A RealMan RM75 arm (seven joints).
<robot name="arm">
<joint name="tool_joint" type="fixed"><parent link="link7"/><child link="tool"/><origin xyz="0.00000 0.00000 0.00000" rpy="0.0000 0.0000 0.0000"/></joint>
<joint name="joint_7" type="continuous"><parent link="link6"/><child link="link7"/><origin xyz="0.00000 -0.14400 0.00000" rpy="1.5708 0.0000 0.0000"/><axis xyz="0 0 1"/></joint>
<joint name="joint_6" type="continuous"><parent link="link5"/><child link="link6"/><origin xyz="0.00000 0.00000 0.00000" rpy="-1.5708 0.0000 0.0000"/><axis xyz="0 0 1"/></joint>
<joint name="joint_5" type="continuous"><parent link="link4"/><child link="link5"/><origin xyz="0.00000 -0.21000 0.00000" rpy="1.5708 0.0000 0.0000"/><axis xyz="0 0 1"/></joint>
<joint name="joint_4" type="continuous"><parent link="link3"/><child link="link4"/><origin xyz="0.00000 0.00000 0.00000" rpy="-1.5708 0.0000 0.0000"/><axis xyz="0 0 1"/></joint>
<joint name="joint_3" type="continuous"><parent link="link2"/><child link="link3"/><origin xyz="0.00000 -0.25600 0.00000" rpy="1.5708 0.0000 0.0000"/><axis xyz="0 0 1"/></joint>
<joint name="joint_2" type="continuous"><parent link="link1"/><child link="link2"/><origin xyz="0.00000 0.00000 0.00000" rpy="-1.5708 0.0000 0.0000"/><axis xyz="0 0 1"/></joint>
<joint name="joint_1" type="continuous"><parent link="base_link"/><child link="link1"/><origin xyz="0.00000 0.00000 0.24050" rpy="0.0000 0.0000 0.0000"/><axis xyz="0 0 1"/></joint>
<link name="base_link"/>
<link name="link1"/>
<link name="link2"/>
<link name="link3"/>
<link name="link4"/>
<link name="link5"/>
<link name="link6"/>
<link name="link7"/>
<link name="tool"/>
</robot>
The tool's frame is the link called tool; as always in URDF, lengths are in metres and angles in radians. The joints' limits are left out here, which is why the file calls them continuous.
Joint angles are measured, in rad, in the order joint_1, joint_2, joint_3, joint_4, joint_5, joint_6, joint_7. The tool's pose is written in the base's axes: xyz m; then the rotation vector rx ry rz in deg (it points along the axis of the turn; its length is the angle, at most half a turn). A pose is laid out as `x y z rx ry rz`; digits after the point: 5 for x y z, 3 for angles.
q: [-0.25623, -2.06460, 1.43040, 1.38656, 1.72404, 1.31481, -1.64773]
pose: -0.16241 0.30648 -0.00281 -161.701 -7.260 -30.564
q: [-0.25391, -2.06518, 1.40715, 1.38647, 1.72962, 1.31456, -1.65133]
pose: -0.16589 0.30909 0.00203 -160.437 -8.309 -30.356
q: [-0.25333, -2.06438, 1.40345, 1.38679, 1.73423, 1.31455, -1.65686]
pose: -0.16713 0.30952 0.00288 -160.289 -8.822 -30.016
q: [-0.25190, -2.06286, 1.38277, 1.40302, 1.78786, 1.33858, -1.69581]
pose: -0.17329 0.30907 0.00649 -160.856 -10.728 -26.403
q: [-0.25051, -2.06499, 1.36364, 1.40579, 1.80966, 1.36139, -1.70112]
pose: -0.17723 0.30795 0.00874 -161.231 -11.310 -25.097
